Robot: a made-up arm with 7 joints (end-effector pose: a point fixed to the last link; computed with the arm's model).
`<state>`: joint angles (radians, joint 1 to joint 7).
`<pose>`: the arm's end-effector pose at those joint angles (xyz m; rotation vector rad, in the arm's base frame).
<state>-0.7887 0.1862 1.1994 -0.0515 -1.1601 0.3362 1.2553</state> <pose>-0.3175 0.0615 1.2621 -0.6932 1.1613 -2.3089</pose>
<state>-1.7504 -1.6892 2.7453 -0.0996 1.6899 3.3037 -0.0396</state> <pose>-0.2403 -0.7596 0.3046 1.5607 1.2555 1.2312</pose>
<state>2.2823 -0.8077 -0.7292 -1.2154 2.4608 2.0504 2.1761</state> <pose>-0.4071 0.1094 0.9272 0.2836 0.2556 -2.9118</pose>
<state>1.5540 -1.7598 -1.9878 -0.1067 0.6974 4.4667 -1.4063</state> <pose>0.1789 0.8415 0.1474 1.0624 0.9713 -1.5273</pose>
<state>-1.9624 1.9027 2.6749 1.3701 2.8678 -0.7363 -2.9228</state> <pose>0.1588 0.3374 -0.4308 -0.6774 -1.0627 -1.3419</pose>
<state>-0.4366 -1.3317 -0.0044 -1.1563 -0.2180 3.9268 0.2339</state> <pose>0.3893 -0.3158 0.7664 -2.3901 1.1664 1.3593</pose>
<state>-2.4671 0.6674 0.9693 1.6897 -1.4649 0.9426 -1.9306</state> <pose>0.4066 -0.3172 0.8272 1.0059 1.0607 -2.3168</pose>
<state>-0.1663 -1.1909 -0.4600 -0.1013 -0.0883 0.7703 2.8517</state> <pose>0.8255 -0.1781 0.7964 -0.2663 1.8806 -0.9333</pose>
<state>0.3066 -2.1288 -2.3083 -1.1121 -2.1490 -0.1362 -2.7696</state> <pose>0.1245 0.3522 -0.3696 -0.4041 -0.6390 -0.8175</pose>
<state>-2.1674 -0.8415 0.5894 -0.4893 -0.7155 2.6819 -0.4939</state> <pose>-0.3637 -0.1669 0.9468 -0.4861 0.4422 0.1436</pose>
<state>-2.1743 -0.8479 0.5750 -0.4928 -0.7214 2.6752 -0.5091</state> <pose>-0.3622 -0.1669 0.9471 -0.4696 0.4443 0.1114</pose>
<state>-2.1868 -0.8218 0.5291 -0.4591 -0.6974 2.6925 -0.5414</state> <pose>-0.3494 -0.1664 0.9586 -0.4655 0.4829 0.0819</pose>
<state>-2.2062 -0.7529 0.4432 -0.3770 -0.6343 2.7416 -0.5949</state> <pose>-0.3236 -0.1647 0.9818 -0.4782 0.5626 0.0529</pose>
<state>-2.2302 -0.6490 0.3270 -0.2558 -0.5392 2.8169 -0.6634</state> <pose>-0.2915 -0.1599 1.0092 -0.5061 0.6611 0.0173</pose>
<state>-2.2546 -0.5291 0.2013 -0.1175 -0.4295 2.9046 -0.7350</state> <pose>-0.2633 -0.1492 1.0320 -0.5463 0.7488 -0.0302</pose>
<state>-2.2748 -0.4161 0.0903 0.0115 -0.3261 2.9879 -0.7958</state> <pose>-0.2448 -0.1326 1.0465 -0.5949 0.8083 -0.0826</pose>
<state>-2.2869 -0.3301 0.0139 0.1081 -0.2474 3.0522 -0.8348</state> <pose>-0.2351 -0.1151 1.0535 -0.6429 0.8397 -0.1210</pose>
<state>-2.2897 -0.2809 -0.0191 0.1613 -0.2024 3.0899 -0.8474</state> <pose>-0.2303 -0.1039 1.0560 -0.6789 0.8514 -0.1279</pose>
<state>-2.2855 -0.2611 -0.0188 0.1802 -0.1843 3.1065 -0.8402</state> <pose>-0.2277 -0.1004 1.0568 -0.7011 0.8530 -0.1060</pose>
